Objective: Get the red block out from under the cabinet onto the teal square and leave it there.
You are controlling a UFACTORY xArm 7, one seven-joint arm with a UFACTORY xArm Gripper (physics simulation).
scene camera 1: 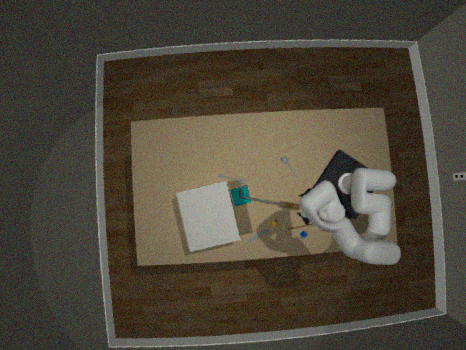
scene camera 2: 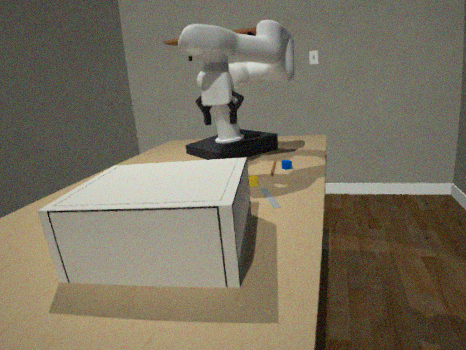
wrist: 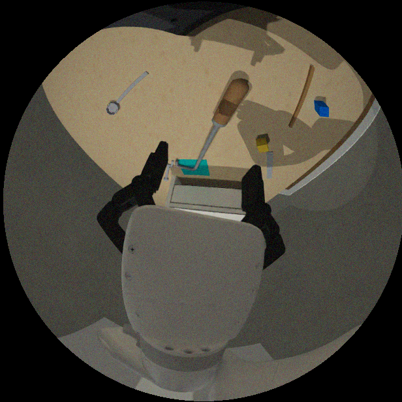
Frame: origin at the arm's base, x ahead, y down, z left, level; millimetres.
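Seen in the pictures: gripper, fingertip midpoint: (scene camera 2: 220, 124); arm's base, link origin: (scene camera 1: 348, 183) (scene camera 2: 229, 139).
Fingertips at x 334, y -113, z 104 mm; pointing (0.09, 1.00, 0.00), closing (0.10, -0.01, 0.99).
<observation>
Pixels of each thing's top centre, then the offset from my fingertips to it. "*": a spot on its surface instead.
- white cabinet, top centre: (scene camera 2: 156, 179) (scene camera 1: 208, 216) dy +32, dx +473, dz +61 mm
- teal square, surface spot: (scene camera 1: 236, 197) * dy +167, dx +321, dz -28 mm
- yellow block, top centre: (scene camera 2: 252, 176) (scene camera 1: 274, 223) dy +142, dx +102, dz +125 mm
- blue block, top centre: (scene camera 2: 286, 161) (scene camera 1: 304, 234) dy +142, dx -76, dz +193 mm
- brown stick, top centre: (scene camera 2: 273, 167) dy +160, dx -66, dz +149 mm
- flat grey strip, top centre: (scene camera 2: 269, 196) (scene camera 1: 258, 235) dy +166, dx +194, dz +199 mm
- round-headed grey tool, surface spot: (scene camera 1: 284, 160) * dy +165, dx +31, dz -247 mm
The white cabinet (scene camera 1: 207, 215) (scene camera 2: 145, 245) (wrist: 207, 195) stands on the table. The red block does not show in any view; the space under the cabinet is hidden or dark. The teal square (scene camera 1: 236, 197) (wrist: 203, 170) lies beside the cabinet's robot-facing side. A hooked metal rod with a wooden handle (wrist: 231, 102) lies on the table, its bent end over the teal square and its handle toward the robot base. My gripper (scene camera 1: 303, 205) (scene camera 2: 220, 121) (wrist: 209, 159) is open and empty, raised well above the table near the handle end, fingers pointing down.
A yellow block (scene camera 1: 274, 223) (scene camera 2: 253, 181) (wrist: 262, 144), a blue block (scene camera 1: 303, 234) (scene camera 2: 286, 164) (wrist: 322, 108), a brown stick (scene camera 2: 273, 168) (wrist: 302, 97) and a flat grey strip (scene camera 2: 270, 198) (wrist: 270, 165) lie to one side. A round-headed grey tool (scene camera 1: 284, 160) (wrist: 113, 107) lies on the other.
</observation>
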